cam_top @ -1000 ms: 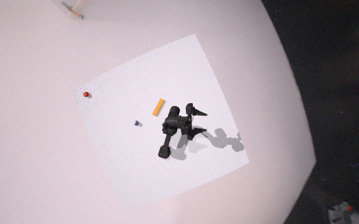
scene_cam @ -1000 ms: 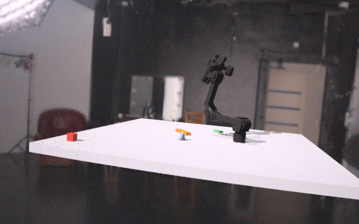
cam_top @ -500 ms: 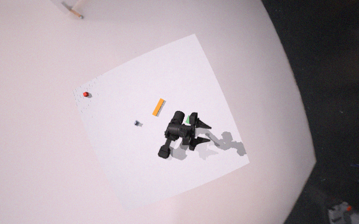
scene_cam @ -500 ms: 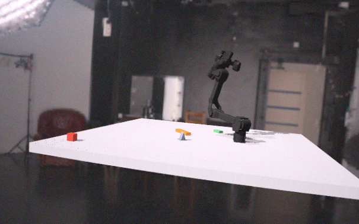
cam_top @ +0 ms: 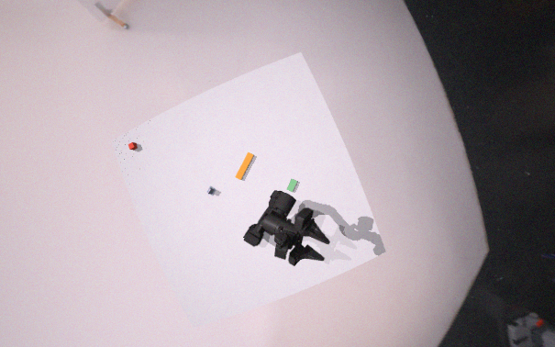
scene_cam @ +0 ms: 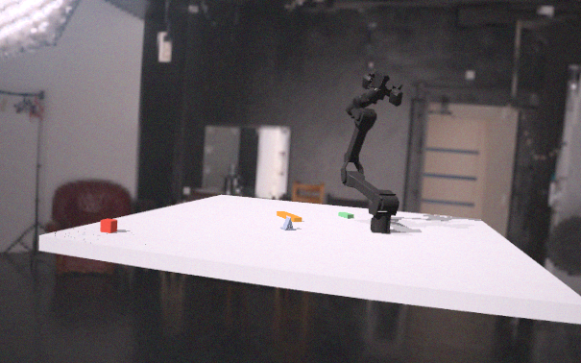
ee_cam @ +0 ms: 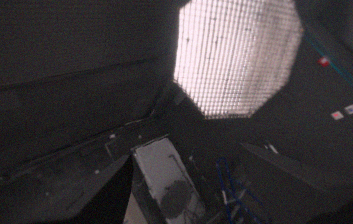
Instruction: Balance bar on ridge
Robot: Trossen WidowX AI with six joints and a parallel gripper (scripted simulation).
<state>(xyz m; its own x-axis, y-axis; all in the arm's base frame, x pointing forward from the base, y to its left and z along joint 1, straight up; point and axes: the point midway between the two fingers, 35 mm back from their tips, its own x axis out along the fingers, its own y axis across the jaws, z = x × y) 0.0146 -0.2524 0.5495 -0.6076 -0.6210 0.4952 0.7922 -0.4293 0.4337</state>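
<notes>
My gripper tip is now 36 cm short of the orange bar, 19 cm to the right of it and 56 cm above it. From my gripper tip the other things lie so: green block 16 cm ahead, 1 cm to the right, 56 cm below; red cube 75 cm ahead, 77 cm to the left, 55 cm below.
</notes>
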